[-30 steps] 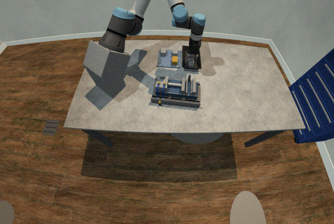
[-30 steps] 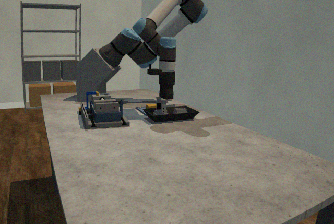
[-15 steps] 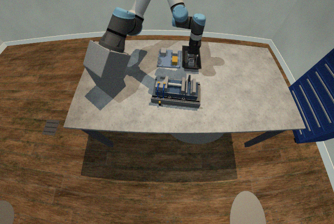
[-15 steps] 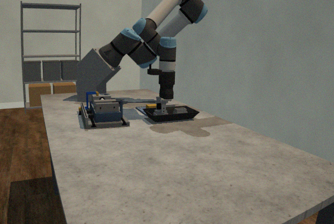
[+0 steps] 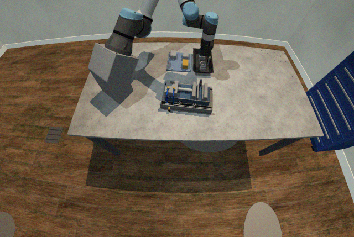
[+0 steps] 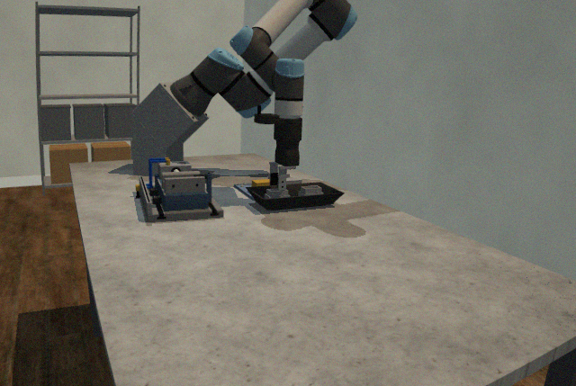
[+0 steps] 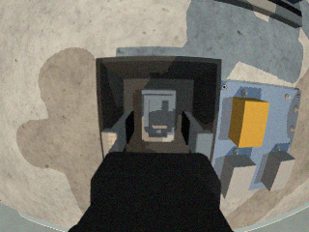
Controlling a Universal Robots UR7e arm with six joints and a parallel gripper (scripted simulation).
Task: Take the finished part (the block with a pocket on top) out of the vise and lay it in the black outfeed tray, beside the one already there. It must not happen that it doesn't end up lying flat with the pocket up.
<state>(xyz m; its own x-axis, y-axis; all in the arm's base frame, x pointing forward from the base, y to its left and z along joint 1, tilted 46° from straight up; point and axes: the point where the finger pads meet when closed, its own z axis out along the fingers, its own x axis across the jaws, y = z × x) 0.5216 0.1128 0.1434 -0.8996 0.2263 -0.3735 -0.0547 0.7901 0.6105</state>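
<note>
Now: the yellow block 120 mm behind my hand and 50 mm below it. From my hand the other things lie so: blue fixture plate 170 mm behind, 70 mm below, 40 mm to the left; then vise 260 mm to the right, 80 mm behind, 30 mm below.
</note>
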